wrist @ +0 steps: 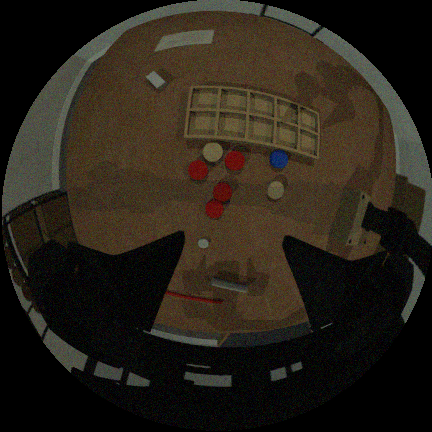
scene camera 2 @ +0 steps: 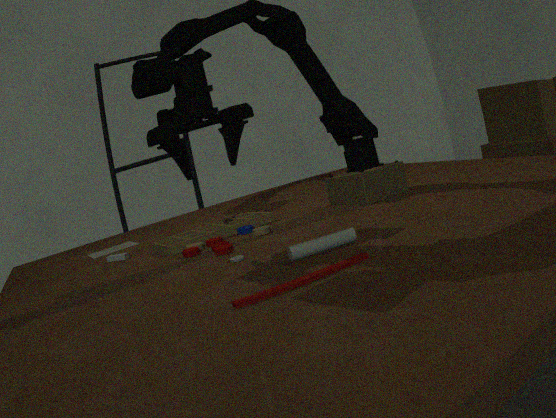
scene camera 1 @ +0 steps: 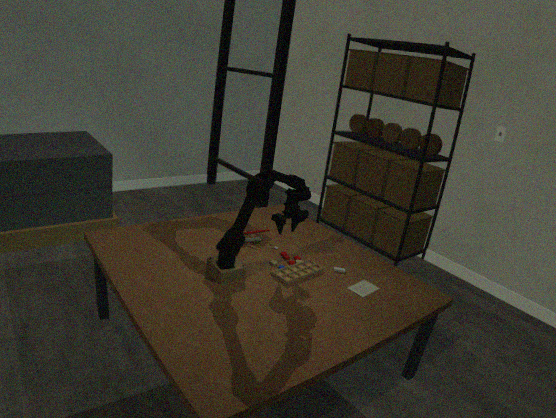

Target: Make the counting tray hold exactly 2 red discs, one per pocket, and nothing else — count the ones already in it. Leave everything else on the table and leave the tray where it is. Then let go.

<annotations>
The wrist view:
my gripper: 234, 238
counting tray: 219, 113, on the table
paper card: 195, 36, on the table
</annotations>
